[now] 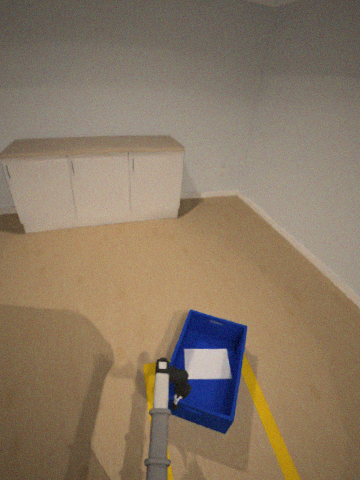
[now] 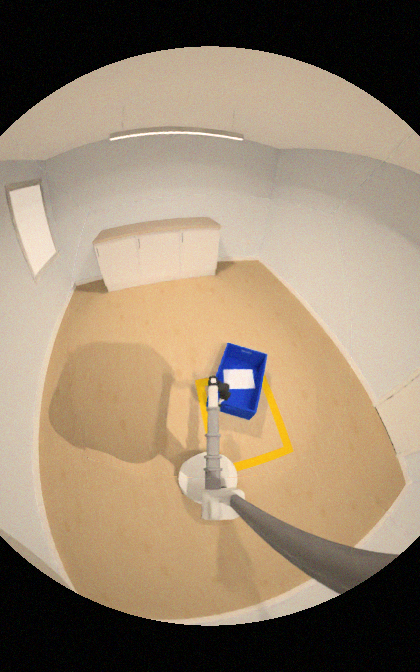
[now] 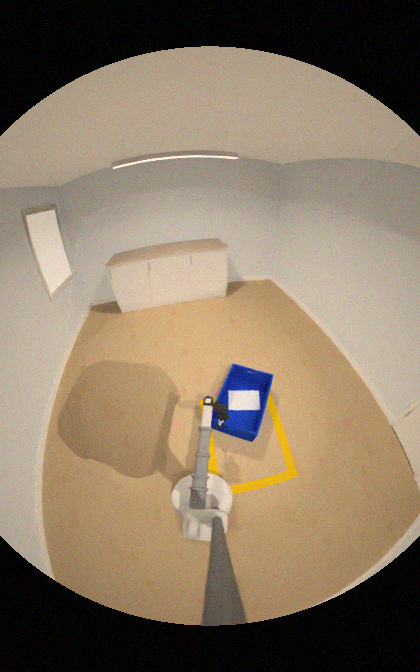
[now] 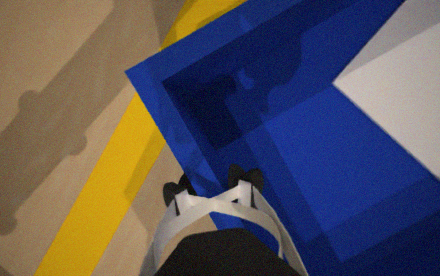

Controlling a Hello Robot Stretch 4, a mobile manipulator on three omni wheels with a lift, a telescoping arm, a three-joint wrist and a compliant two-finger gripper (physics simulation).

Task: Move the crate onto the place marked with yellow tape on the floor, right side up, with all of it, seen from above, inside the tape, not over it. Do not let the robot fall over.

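Frame: origin at the robot's base, x up, y back, z right, level; metres.
Where they show: gripper, fingertip midpoint: [image 1: 177, 404] [image 4: 212, 182].
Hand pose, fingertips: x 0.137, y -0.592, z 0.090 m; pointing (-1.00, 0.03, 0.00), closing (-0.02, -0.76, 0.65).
Note:
Things, the pixels of their top centre, and the offset from my fingertips.
- blue crate at its top centre: [image 1: 208, 356] dy -0.250, dx +0.055, dz +0.175 m
- flat white item at its top centre: [image 1: 207, 363] dy -0.310, dx -0.139, dz +0.202 m
The blue crate [image 1: 205, 397] [image 2: 240, 398] [image 3: 239, 424] [image 4: 310, 150] is open side up and looks slightly tilted. Its shadow is offset below it, so it appears raised off the floor. A flat white item [image 1: 207, 364] [image 2: 239, 378] [image 3: 244, 400] [image 4: 400, 100] lies inside. My gripper [image 1: 178, 397] [image 2: 221, 398] [image 3: 220, 422] [image 4: 212, 182] is shut on the crate's left wall near a corner, one finger outside and one inside. The yellow tape [image 1: 270, 425] [image 2: 276, 416] [image 3: 283, 442] [image 4: 105, 185] shows left, right and near the base; the crate covers much of its far strip, and its far end shows beyond that strip.
A low white cabinet [image 1: 100, 187] [image 2: 160, 257] [image 3: 172, 280] stands against the back wall. My round base [image 2: 190, 477] [image 3: 182, 495] is at the near left corner of the tape. A wall [image 1: 320, 200] runs along the right side.

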